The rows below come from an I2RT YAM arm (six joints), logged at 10 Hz.
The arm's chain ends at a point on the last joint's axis. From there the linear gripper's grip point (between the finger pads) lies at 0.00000 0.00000 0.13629 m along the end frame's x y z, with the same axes.
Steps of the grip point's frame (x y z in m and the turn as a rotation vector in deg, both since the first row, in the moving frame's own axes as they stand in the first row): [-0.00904 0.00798 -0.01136 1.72 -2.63 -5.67]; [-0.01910 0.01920 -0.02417 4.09 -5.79 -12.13]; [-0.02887 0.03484 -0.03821 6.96 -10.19 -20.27]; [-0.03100 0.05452 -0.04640 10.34 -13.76 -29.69]
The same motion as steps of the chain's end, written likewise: [-0.00260 0.01175 -0.01116 1.72 -2.63 -5.67]; [-0.00444 0.02738 -0.02313 4.09 -5.79 -12.13]; [-0.00243 0.04670 -0.03509 6.96 -10.19 -20.27]; [0.00599 0.06944 -0.04043 10.34 -13.76 -29.69]
